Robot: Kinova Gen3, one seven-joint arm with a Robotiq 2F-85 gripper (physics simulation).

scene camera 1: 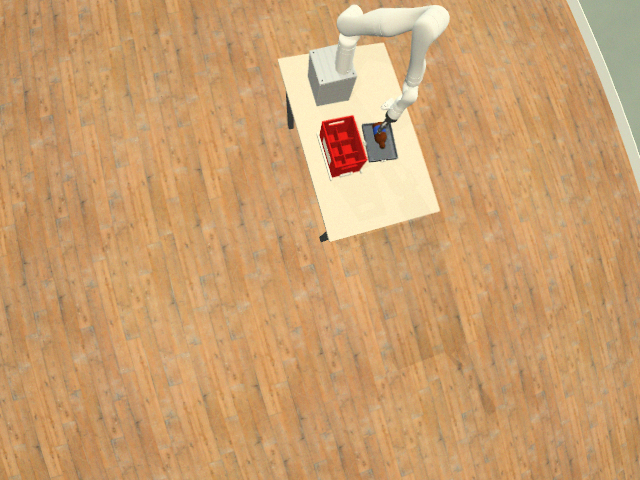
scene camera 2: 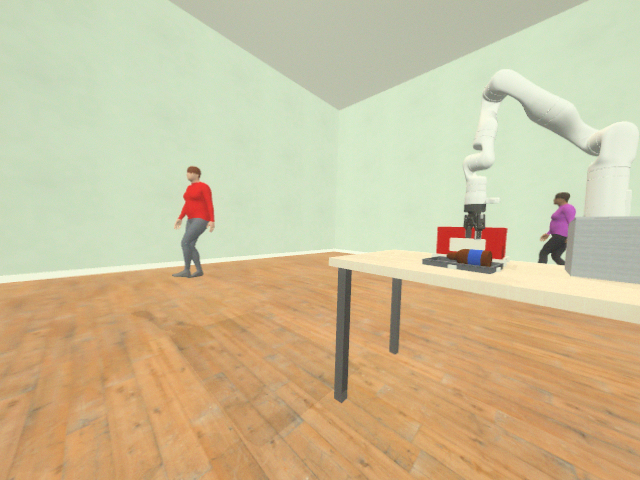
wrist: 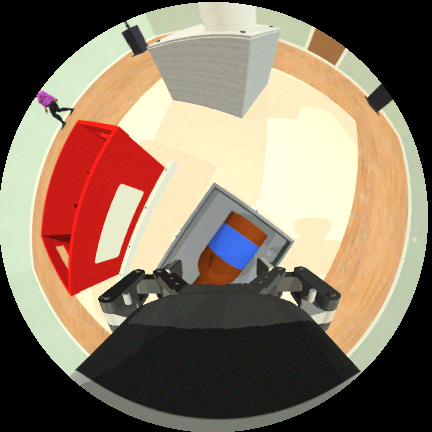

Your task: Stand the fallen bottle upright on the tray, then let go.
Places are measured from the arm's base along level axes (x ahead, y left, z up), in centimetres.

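Pixels of known places: gripper, fingertip midpoint: (scene camera 1: 383,128) (scene camera 2: 472,239) (wrist: 218,267); arm's base at its link origin: (scene camera 1: 343,67) (scene camera 2: 603,218) (wrist: 229,27).
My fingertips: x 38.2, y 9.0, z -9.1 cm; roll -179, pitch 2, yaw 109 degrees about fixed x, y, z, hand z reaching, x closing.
Observation:
Ahead of a thing's pixels: the offset from my fingertips to its top centre. Level surfaces: height alone.
The brown bottle @(dy +0.6, dx +1.4, dz -4.3 cm) (scene camera 1: 381,137) (scene camera 2: 475,257) (wrist: 233,245) with a blue label lies on its side on the grey tray @(dy +0.3, dx +3.5, dz -9.6 cm) (scene camera 1: 389,152) (scene camera 2: 434,261) (wrist: 202,225). Its neck points away from the arm's base; in the wrist view the neck is mostly hidden behind the gripper body. My gripper (scene camera 1: 381,129) (scene camera 2: 473,236) (wrist: 218,267) is open and empty, pointing down a little above the bottle. In the wrist view its fingertips show on either side of the bottle's body.
A red crate @(dy -27.4, dx -0.2, dz +5.3 cm) (scene camera 1: 338,169) (scene camera 2: 496,236) (wrist: 95,200) with compartments stands close beside the tray. The grey base block (scene camera 1: 331,91) (scene camera 2: 602,248) (wrist: 210,70) stands on the table @(dz -12.2 cm) (scene camera 1: 382,204). Two people (scene camera 2: 197,201) (scene camera 2: 560,222) are in the room beyond the table.

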